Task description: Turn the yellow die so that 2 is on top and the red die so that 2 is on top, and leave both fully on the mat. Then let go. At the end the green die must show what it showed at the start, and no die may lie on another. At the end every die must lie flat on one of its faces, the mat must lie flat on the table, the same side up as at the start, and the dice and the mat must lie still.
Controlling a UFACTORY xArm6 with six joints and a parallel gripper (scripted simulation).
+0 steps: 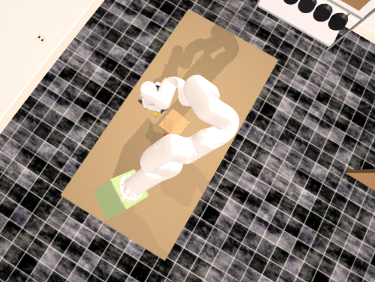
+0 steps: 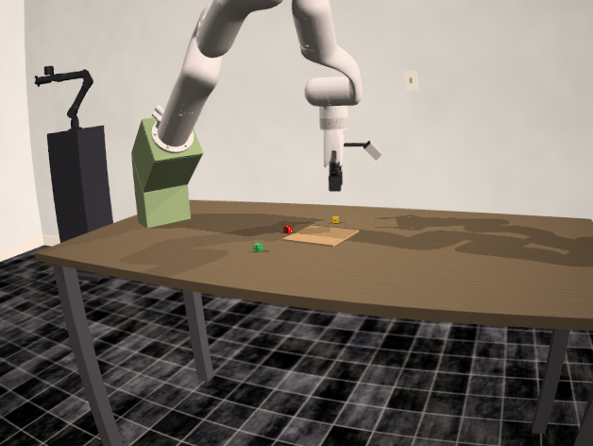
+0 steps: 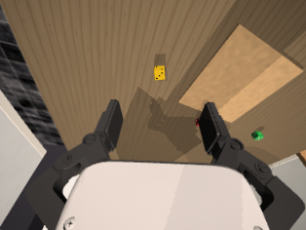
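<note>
The yellow die is 100 mm below my hand and 10 mm behind it. From my hand the other things lie so: red die: 110 mm to the right, 110 mm behind, 100 mm below; green die: 270 mm to the right, 130 mm behind, 100 mm below; tan mat: 130 mm to the right, 100 mm below, 20 mm behind.
</note>
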